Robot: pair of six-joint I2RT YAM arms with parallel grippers.
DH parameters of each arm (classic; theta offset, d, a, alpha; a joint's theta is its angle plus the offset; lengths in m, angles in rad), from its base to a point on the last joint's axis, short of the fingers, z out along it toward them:
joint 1: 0 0.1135 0.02 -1.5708
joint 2: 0 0 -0.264 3.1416
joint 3: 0.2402 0 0.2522 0
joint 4: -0.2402 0 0.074 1.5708
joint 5: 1.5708 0 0 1.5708
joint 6: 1.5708 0.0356 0 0
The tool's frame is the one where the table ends.
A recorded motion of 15 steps. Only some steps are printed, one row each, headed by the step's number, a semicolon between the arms.
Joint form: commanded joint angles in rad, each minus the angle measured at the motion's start. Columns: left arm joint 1, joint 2, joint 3, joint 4, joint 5, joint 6; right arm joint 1, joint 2, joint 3, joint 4, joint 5, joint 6.
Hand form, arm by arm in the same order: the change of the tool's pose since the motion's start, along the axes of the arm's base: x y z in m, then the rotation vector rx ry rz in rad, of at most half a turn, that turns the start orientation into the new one. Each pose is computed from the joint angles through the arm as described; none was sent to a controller.
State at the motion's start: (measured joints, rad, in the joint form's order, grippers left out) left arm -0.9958 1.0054 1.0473 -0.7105 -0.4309 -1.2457; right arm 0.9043 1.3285 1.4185 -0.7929 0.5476 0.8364
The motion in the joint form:
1: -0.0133 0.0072 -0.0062 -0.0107 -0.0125 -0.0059; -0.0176 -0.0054 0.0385 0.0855 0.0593 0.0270
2: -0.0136 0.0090 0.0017 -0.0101 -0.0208 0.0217; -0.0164 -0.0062 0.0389 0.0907 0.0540 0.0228
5: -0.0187 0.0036 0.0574 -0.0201 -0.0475 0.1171; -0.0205 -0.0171 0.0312 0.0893 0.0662 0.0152
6: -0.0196 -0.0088 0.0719 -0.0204 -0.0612 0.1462; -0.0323 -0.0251 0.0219 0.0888 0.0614 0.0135
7: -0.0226 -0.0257 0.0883 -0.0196 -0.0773 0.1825; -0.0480 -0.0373 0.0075 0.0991 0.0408 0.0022
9: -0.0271 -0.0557 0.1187 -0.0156 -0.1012 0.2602; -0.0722 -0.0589 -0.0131 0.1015 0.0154 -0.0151
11: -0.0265 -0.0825 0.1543 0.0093 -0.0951 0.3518; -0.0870 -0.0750 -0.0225 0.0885 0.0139 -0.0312
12: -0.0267 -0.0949 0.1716 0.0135 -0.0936 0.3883; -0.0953 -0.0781 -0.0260 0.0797 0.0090 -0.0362
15: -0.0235 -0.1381 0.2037 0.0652 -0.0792 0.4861; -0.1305 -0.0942 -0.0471 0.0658 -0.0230 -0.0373
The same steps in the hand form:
1: -0.0014 -0.0021 -0.0041 0.0202 0.0085 -0.0002; 0.0061 -0.0029 0.0215 0.1017 -0.1035 -0.0787
2: -0.0011 -0.0023 -0.0017 0.0377 -0.0095 -0.0097; 0.0058 -0.0025 0.0222 0.1053 -0.1055 -0.0712
5: -0.0027 0.0000 0.0167 0.0753 -0.0854 -0.0448; 0.0049 -0.0060 0.0226 0.0956 -0.1140 -0.0814
6: -0.0044 0.0032 0.0237 0.0800 -0.1169 -0.0485; 0.0059 -0.0096 0.0215 0.0938 -0.1115 -0.0884
7: -0.0071 0.0074 0.0322 0.0849 -0.1560 -0.0546; 0.0071 -0.0138 0.0206 0.0975 -0.1098 -0.0820
9: -0.0122 0.0156 0.0476 0.1002 -0.2295 -0.0715; 0.0078 -0.0217 0.0192 0.0938 -0.1049 -0.0770
11: -0.0169 0.0231 0.0654 0.0988 -0.3108 -0.1078; 0.0070 -0.0282 0.0189 0.0752 -0.1037 -0.0824
12: -0.0196 0.0273 0.0731 0.1000 -0.3438 -0.1205; 0.0075 -0.0305 0.0177 0.0655 -0.0967 -0.0841
15: -0.0273 0.0401 0.0943 0.0731 -0.4529 -0.1480; 0.0099 -0.0396 0.0132 0.0620 -0.0715 -0.0927

